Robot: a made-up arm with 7 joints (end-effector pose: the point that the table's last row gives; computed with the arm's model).
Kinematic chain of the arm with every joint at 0, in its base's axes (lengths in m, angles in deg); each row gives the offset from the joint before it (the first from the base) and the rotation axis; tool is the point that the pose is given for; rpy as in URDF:
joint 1: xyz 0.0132 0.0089 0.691 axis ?
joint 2: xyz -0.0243 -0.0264 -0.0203 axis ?
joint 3: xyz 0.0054 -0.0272 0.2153 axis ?
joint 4: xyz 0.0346 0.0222 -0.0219 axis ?
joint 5: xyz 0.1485 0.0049 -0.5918 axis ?
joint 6: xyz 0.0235 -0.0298 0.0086 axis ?
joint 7: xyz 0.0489 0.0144 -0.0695 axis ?
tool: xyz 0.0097 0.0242 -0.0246 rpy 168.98 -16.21 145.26
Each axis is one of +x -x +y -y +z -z.
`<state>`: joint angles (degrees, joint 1 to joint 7).
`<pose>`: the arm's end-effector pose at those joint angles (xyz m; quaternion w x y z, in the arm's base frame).
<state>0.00 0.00 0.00 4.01 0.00 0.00 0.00</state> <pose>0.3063 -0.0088 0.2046 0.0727 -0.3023 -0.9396 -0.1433</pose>
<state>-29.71 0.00 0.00 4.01 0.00 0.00 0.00</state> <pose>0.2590 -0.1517 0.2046 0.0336 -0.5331 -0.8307 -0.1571</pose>
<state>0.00 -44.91 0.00 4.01 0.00 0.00 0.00</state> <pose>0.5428 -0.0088 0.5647 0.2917 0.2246 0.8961 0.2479</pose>
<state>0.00 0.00 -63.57 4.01 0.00 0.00 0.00</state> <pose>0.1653 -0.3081 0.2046 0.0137 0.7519 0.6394 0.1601</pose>
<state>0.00 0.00 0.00 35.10 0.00 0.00 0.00</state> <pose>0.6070 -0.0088 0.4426 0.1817 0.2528 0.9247 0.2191</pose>
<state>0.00 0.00 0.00 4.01 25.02 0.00 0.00</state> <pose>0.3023 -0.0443 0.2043 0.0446 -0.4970 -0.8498 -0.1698</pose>
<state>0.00 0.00 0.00 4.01 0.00 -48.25 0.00</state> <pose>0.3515 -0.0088 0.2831 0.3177 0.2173 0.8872 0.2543</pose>
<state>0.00 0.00 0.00 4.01 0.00 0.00 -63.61</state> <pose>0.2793 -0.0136 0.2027 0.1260 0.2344 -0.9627 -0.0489</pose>
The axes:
joint 1: +z
joint 2: +y
joint 3: +z
joint 4: -y
joint 5: -z
joint 6: +y
joint 7: -z

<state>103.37 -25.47 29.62 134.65 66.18 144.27 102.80</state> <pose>-0.1793 -0.0891 1.3658 0.3180 0.3842 -0.8640 0.0693</pose>
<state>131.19 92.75 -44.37 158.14 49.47 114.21 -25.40</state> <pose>-0.4049 0.6308 0.4485 0.3270 0.6656 -0.5662 0.3598</pose>
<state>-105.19 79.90 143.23 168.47 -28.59 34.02 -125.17</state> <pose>-0.2496 -0.7939 0.8401 0.7266 0.2747 0.5550 -0.2975</pose>
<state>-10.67 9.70 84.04 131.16 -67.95 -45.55 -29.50</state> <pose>0.0778 0.3393 1.4153 0.8745 -0.4377 -0.0310 0.2070</pose>
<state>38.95 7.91 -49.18 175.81 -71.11 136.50 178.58</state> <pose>0.0161 -0.0151 1.4225 0.3867 0.4367 -0.7462 0.3208</pose>
